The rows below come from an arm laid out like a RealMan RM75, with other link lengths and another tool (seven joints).
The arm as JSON. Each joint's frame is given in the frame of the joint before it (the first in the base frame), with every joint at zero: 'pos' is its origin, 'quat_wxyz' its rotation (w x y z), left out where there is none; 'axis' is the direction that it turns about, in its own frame. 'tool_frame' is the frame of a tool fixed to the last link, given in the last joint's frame.
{
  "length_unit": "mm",
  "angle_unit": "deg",
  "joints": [
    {
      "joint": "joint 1",
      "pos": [
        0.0,
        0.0,
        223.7
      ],
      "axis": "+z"
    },
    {
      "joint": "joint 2",
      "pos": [
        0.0,
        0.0,
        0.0
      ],
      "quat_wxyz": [
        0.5,
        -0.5,
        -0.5,
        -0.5
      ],
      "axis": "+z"
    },
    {
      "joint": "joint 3",
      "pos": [
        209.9,
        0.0,
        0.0
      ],
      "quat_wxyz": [
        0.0,
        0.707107,
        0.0,
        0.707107
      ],
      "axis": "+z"
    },
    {
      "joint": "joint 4",
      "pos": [
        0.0,
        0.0,
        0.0
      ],
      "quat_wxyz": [
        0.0,
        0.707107,
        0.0,
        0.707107
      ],
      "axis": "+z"
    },
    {
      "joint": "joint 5",
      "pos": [
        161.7,
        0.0,
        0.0
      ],
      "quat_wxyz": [
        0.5,
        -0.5,
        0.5,
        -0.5
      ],
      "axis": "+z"
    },
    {
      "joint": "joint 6",
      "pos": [
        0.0,
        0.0,
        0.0
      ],
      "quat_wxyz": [
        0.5,
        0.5,
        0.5,
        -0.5
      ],
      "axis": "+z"
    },
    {
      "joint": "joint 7",
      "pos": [
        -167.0,
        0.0,
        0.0
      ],
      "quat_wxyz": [
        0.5,
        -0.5,
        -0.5,
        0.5
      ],
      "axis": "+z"
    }
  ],
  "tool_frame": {
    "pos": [
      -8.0,
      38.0,
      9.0
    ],
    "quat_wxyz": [
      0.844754,
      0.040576,
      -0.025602,
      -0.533
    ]
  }
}
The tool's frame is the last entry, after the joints.
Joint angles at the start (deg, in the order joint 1, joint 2, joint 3, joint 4, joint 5, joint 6, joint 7): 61.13 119.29 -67.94 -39.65 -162.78 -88.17 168.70
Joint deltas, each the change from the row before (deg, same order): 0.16 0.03 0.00 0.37 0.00 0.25 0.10; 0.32 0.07 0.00 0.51 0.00 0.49 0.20; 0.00 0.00 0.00 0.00 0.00 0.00 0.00; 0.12 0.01 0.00 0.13 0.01 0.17 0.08; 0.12 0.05 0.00 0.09 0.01 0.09 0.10; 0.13 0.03 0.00 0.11 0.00 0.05 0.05; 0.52 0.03 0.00 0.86 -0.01 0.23 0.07; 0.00 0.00 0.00 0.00 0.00 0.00 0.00; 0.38 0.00 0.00 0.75 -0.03 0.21 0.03; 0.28 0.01 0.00 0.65 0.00 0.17 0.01; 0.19 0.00 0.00 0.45 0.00 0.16 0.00; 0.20 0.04 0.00 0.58 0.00 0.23 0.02; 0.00 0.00 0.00 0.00 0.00 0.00 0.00; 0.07 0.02 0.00 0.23 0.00 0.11 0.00; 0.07 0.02 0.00 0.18 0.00 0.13 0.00; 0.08 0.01 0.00 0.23 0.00 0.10 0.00
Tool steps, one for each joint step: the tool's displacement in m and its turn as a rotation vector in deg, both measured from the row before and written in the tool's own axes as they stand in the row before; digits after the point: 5 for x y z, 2 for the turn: 0.00046 0.00008 0.00054 0.02 -0.01 0.07; 0.00135 0.00069 0.00045 -0.15 0.04 0.06; 0.00000 0.00000 0.00000 0.00 0.00 0.00; 0.00054 0.00042 -0.00007 -0.11 0.03 0.02; 0.00076 0.00014 0.00001 -0.04 0.03 0.00; 0.00061 0.00010 -0.00006 -0.01 0.00 -0.04; 0.00123 -0.00022 0.00058 0.26 -0.16 -0.08; 0.00000 0.00000 0.00000 0.00 0.00 0.00; 0.00053 -0.00026 0.00065 0.24 -0.17 -0.03; 0.00035 -0.00046 0.00081 0.26 -0.12 -0.01; 0.00022 -0.00018 0.00053 0.14 -0.08 -0.01; 0.00031 -0.00046 0.00103 0.21 -0.08 0.02; 0.00000 0.00000 0.00000 0.00 0.00 0.00; 0.00012 -0.00017 0.00046 0.08 -0.02 0.00; 0.00022 0.00003 0.00031 0.01 -0.01 -0.01; 0.00010 -0.00013 0.00038 0.07 -0.03 0.00
